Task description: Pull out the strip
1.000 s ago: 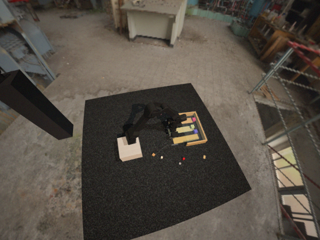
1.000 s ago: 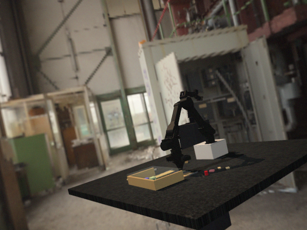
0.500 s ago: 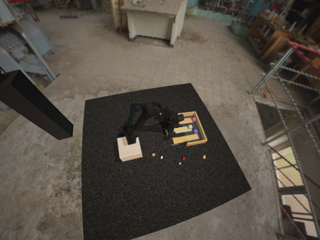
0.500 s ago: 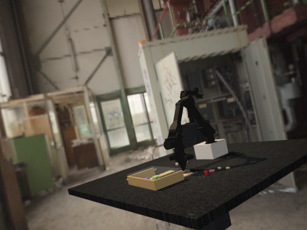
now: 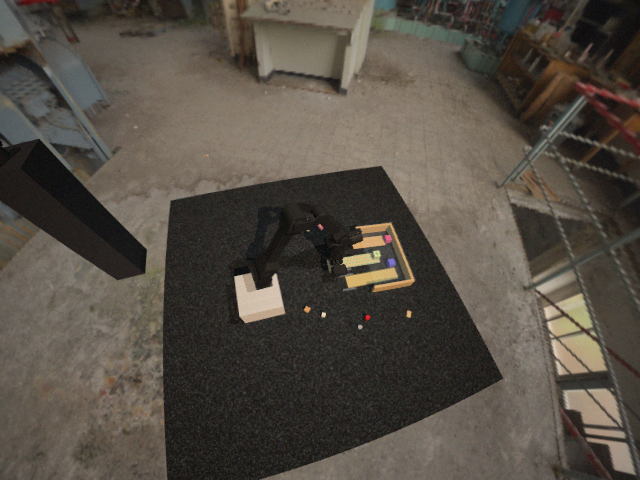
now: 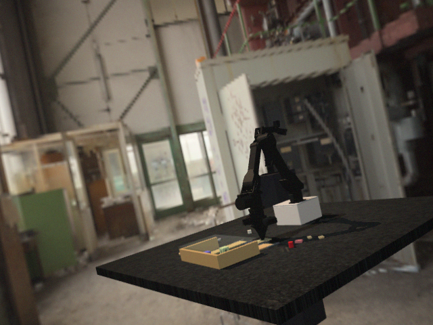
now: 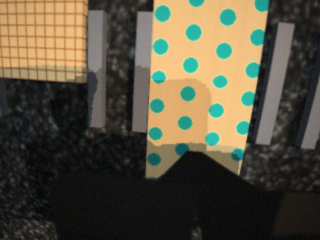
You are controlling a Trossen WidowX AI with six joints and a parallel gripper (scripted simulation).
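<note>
Right now my gripper tip is 21 cm short of the labelled cube, 2 cm to the left of it and 2 cm below it.
</note>
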